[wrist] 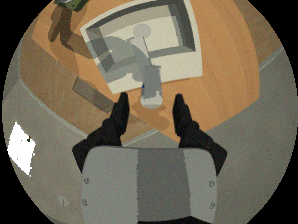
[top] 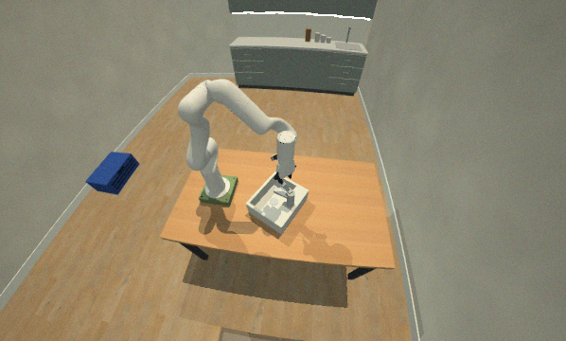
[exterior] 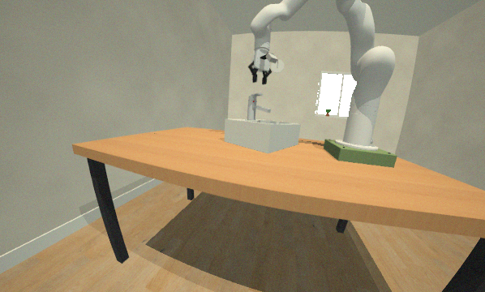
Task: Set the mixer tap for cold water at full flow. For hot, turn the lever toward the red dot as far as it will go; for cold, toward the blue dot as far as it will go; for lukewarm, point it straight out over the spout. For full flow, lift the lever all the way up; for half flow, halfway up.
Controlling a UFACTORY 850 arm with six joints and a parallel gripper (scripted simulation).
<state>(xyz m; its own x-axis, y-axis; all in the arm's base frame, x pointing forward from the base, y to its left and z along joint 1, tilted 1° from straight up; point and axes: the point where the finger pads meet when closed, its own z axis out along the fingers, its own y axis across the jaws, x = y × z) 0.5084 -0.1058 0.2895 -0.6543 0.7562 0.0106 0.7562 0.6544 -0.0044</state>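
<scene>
My gripper is now 1 cm short of the grey lever, 1 cm to the left of it and 8 cm above it. The rest, counted from my hand: white basin (6 cm behind, 2 cm to the left, 31 cm below).
</scene>
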